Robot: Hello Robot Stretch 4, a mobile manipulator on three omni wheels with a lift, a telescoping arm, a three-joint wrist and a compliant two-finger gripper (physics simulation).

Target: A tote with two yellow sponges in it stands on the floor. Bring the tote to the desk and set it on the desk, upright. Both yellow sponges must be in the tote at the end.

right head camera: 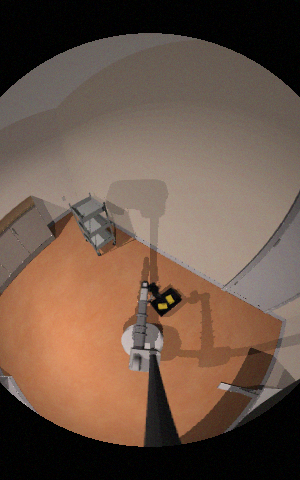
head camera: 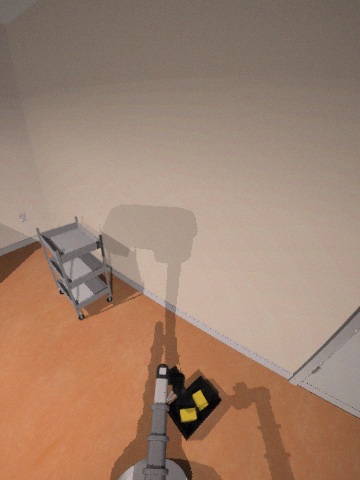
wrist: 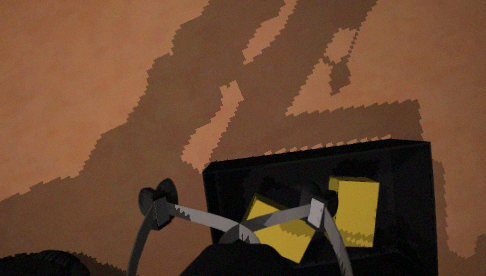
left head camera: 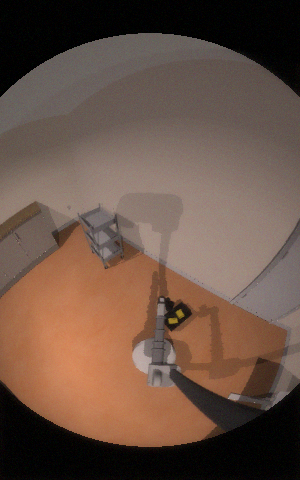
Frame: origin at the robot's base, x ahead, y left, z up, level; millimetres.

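Seen in the pictures: gripper, between the fingertips: (right head camera: pixel 154 298) (head camera: pixel 175 399) (wrist: pixel 238 196) (left head camera: pixel 165 313).
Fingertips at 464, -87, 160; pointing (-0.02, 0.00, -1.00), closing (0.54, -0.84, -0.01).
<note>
Offsets run from my fingertips to a thing's top centre, as dx, dy, dz.
The black tote @[+3, -136, -88] (head camera: pixel 186 432) (left head camera: pixel 185 316) (right head camera: pixel 174 305) (wrist: pixel 410 200) stands upright on the floor, right of the arm in the head views. Two yellow sponges lie in it: one sponge @[+41, -182, -140] (head camera: pixel 200 400) (wrist: pixel 356 212) and a second, turned sponge @[-44, -97, -140] (head camera: pixel 188 414) (wrist: pixel 286 246), partly behind a finger in the wrist view. My gripper (head camera: pixel 173 396) (wrist: pixel 238 196) is open and empty, over the tote's near-left side. In the wrist view its left fingertip is outside the tote's left wall and its right fingertip is over the inside, beside the sponges. No desk can be made out with certainty.
A grey three-shelf cart (head camera: pixel 93 246) (left head camera: pixel 119 233) (right head camera: pixel 110 228) stands by the wall at the left. A cabinet (left head camera: pixel 30 245) (right head camera: pixel 30 235) with a brown top is further left. A pale door (head camera: pixel 340 367) (left head camera: pixel 275 277) is at the right. The robot's round base (left head camera: pixel 145 356) is close to the tote.
</note>
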